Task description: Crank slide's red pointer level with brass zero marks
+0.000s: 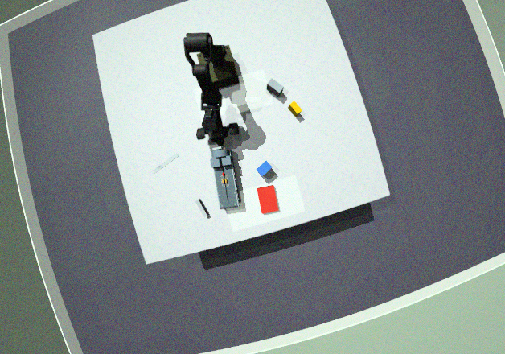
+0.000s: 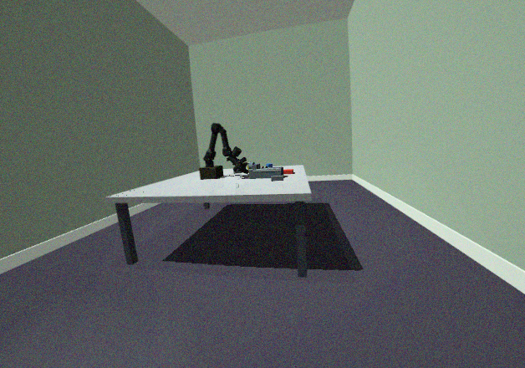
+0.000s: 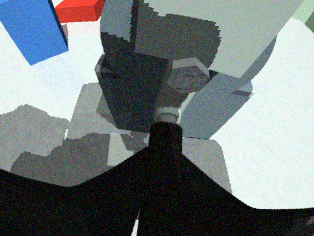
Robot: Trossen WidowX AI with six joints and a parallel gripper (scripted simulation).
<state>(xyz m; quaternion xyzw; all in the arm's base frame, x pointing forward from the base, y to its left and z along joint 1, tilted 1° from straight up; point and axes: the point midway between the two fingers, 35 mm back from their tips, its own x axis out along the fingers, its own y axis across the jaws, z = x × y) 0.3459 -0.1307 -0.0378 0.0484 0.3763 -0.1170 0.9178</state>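
My gripper tip is 13 cm short of the red pointer, 5 cm below it and 3 cm to the left of it. From my gripper tip the other things lie so: blue block (18 cm ahead, 14 cm to the left, 1 cm above); then crank handle (3 cm above, 2 cm behind); then pale strip (30 cm to the right, 3 cm below, 3 cm behind).
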